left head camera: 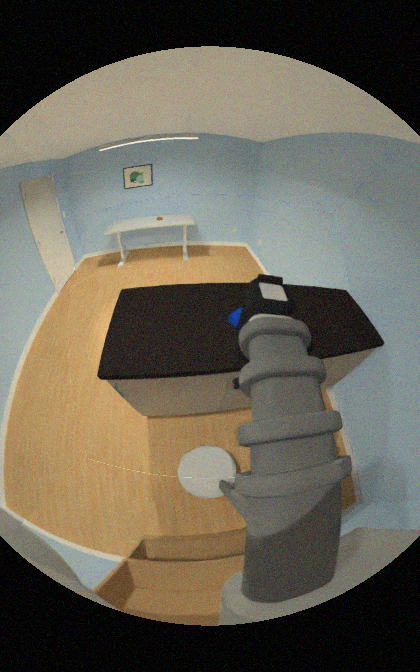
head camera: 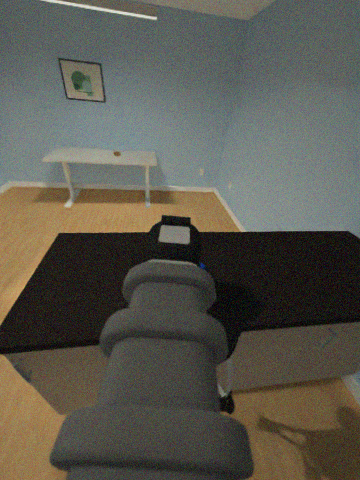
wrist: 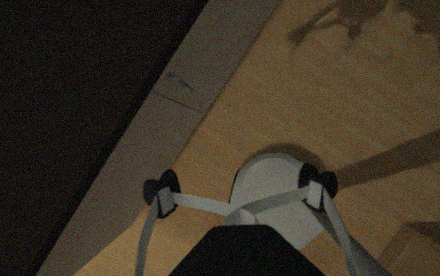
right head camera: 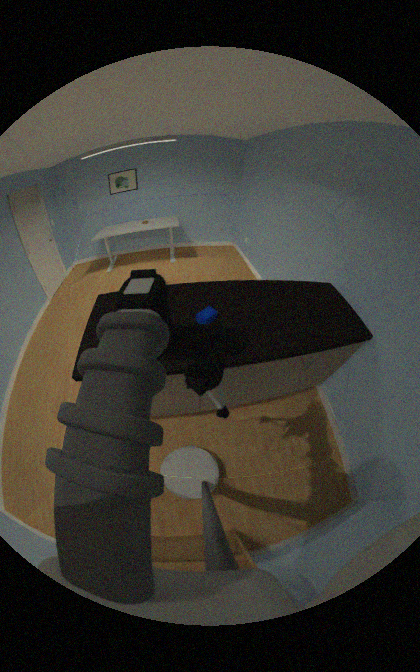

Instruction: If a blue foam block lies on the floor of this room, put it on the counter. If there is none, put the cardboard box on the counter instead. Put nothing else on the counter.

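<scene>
A blue foam block [head camera: 202,265] [left head camera: 235,317] [right head camera: 206,315] lies on the black top of the counter [head camera: 300,270] [left head camera: 165,330] [right head camera: 280,310] [wrist: 60,75]. The arm partly hides the block in the head and left head views. My gripper [right head camera: 220,406] [wrist: 238,182] is open and empty, with its fingertips wide apart. It hangs off the near side of the counter, above the floor, apart from the block. A brown open-topped box [left head camera: 190,575] [right head camera: 177,547], which looks like cardboard, shows at the bottom of both side head views, partly hidden by the robot.
A pale round disc [left head camera: 207,471] [right head camera: 190,472] [wrist: 270,175] is low down between the counter and the brown box. A white table [head camera: 95,156] [left head camera: 150,224] [right head camera: 125,229] with a small brown item stands at the far wall. A wall runs along the right side.
</scene>
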